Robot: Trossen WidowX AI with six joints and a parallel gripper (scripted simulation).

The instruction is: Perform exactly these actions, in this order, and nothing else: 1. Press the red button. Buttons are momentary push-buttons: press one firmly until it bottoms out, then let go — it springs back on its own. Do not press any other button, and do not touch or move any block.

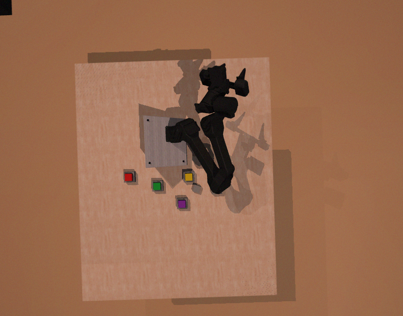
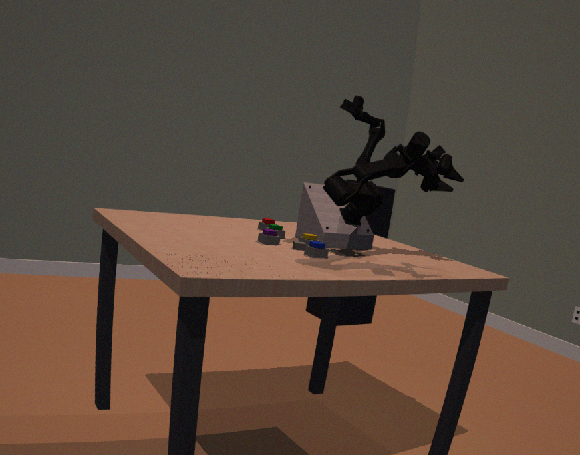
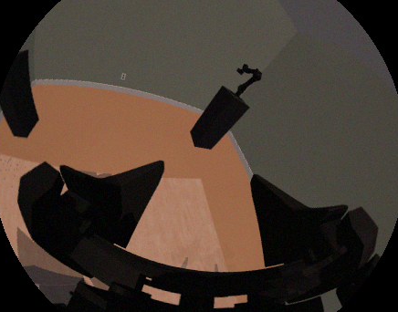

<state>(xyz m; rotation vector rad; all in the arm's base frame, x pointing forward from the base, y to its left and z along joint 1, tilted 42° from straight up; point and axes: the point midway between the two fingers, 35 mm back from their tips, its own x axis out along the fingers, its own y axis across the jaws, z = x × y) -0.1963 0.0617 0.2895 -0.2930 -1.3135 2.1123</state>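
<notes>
The red button lies 470 mm to the right of my gripper tip, 400 mm ahead of it and 230 mm below it. Also, from my gripper tip: small grey block (470 mm ahead, 250 mm below, 160 mm to the right); green button (450 mm ahead, 340 mm to the right, 230 mm below); yellow button (410 mm ahead, 230 mm below, 200 mm to the right).
</notes>
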